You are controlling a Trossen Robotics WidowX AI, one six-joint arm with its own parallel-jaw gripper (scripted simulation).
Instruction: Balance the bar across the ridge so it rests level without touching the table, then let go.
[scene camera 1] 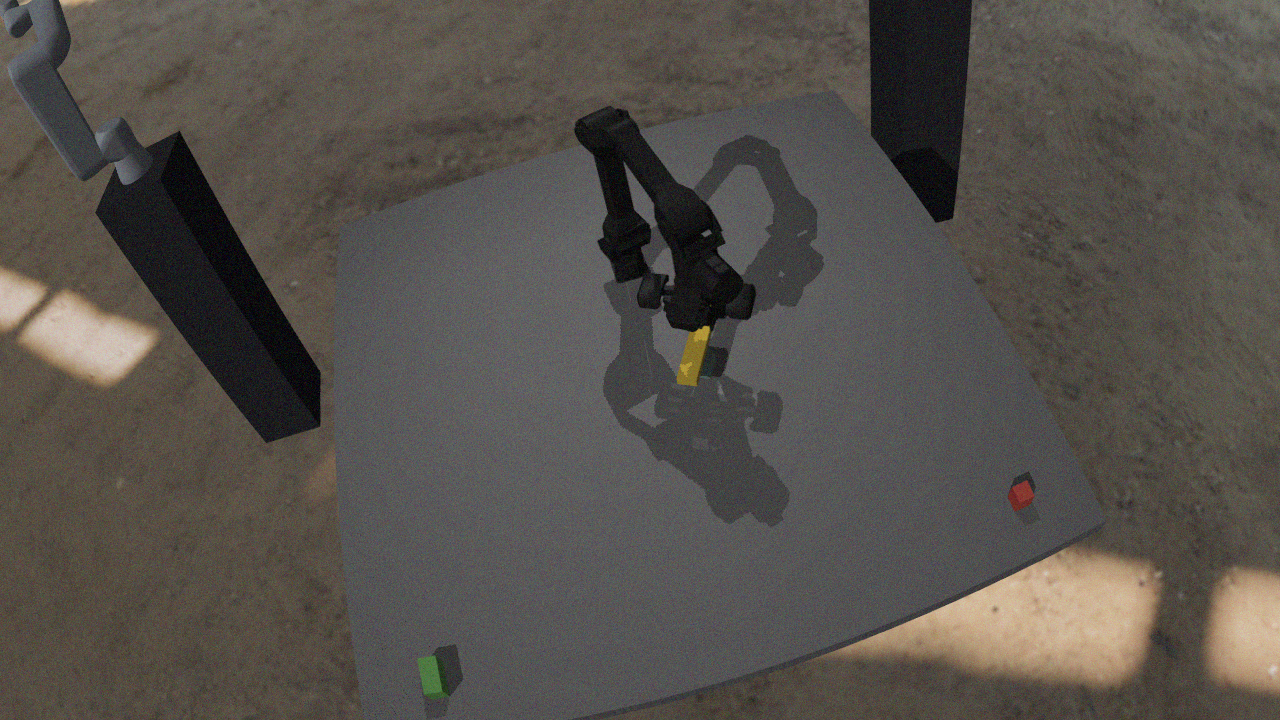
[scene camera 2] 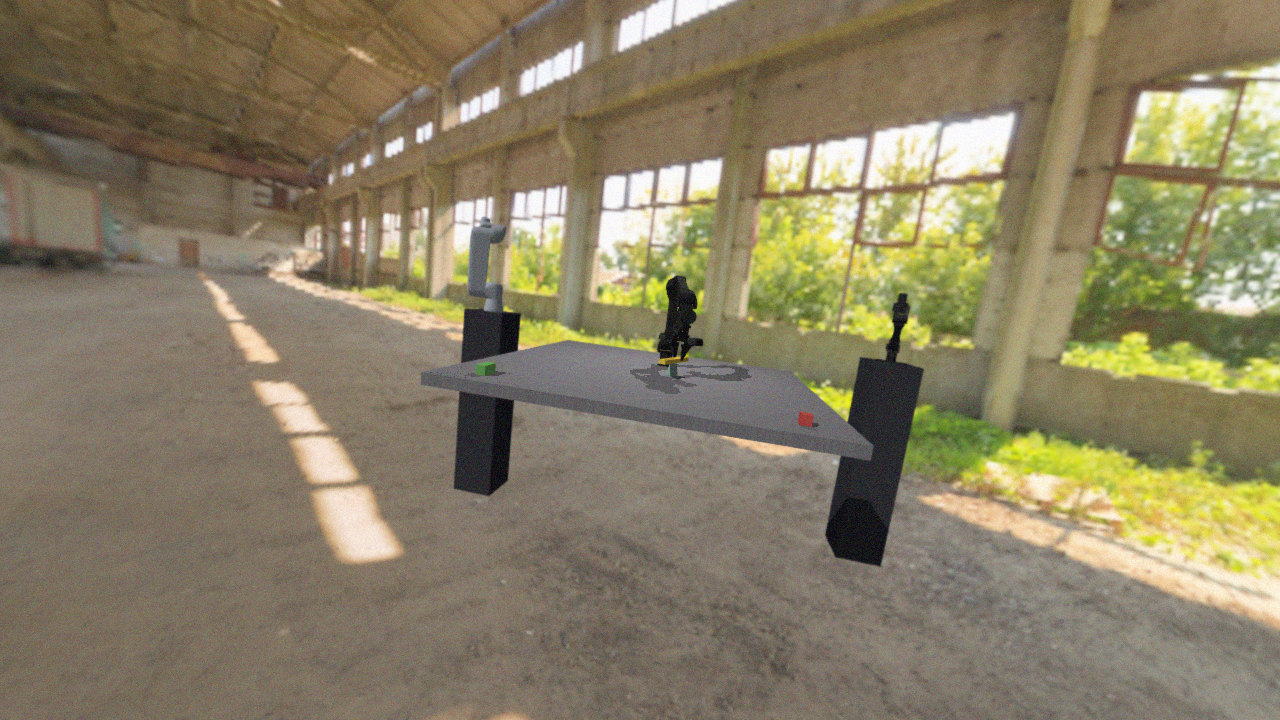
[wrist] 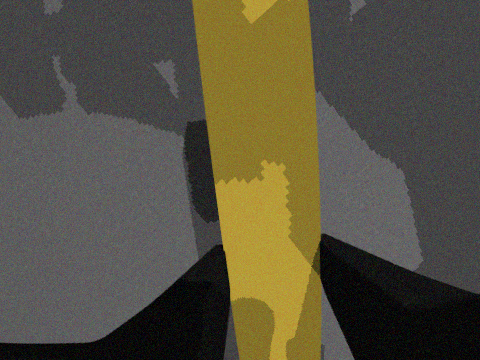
Scene:
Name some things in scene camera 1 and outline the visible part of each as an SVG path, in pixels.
My gripper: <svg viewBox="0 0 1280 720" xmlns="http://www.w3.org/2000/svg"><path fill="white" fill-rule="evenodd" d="M637 293L638 305L641 308L649 309L659 308L661 296L664 296L663 310L666 312L666 318L670 326L690 332L702 329L703 326L709 326L710 331L713 331L716 320L727 316L738 320L750 319L756 298L754 286L752 284L743 284L741 292L734 301L725 306L716 306L690 278L681 276L676 270L675 285L666 286L666 283L669 282L669 275L647 273L643 277Z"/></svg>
A yellow bar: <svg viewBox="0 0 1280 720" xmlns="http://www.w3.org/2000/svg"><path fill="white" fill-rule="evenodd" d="M709 326L703 326L702 329L689 333L677 375L678 384L698 387L711 339Z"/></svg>

